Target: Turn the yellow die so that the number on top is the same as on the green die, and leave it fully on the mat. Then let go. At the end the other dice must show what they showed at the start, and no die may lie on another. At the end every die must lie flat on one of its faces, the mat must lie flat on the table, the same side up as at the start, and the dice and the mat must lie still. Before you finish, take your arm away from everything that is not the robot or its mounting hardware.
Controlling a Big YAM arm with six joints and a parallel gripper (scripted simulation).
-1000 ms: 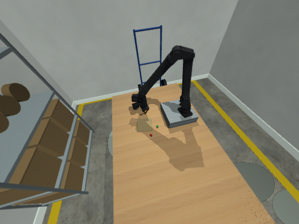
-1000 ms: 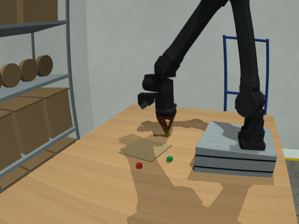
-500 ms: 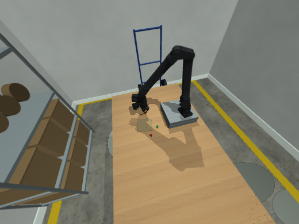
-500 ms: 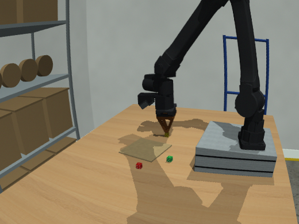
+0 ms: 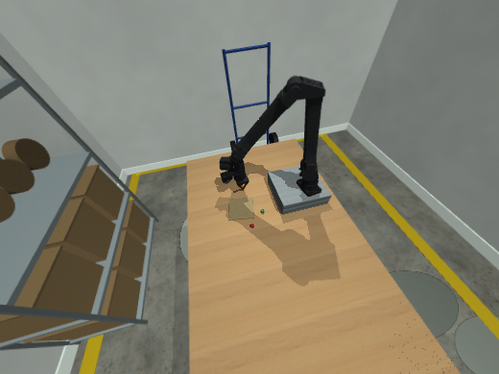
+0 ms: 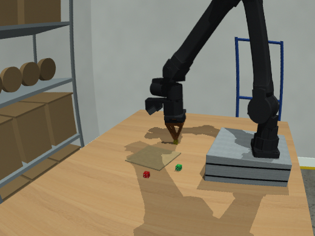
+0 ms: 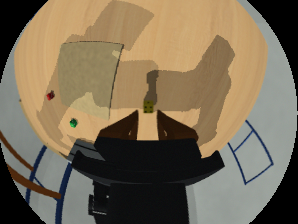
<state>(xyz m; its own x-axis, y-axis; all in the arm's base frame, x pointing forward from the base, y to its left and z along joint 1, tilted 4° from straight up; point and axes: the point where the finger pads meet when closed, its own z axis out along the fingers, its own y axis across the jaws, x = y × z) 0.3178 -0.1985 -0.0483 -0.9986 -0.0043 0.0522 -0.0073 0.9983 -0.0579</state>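
Right now the yellow die is 2 cm below my hand. From my hand the other things lie so: red die (25 cm to the left, 4 cm ahead, 2 cm below); green die (19 cm to the left, 5 cm behind, 2 cm below); tan mat (12 cm to the left, 6 cm ahead, 3 cm below).
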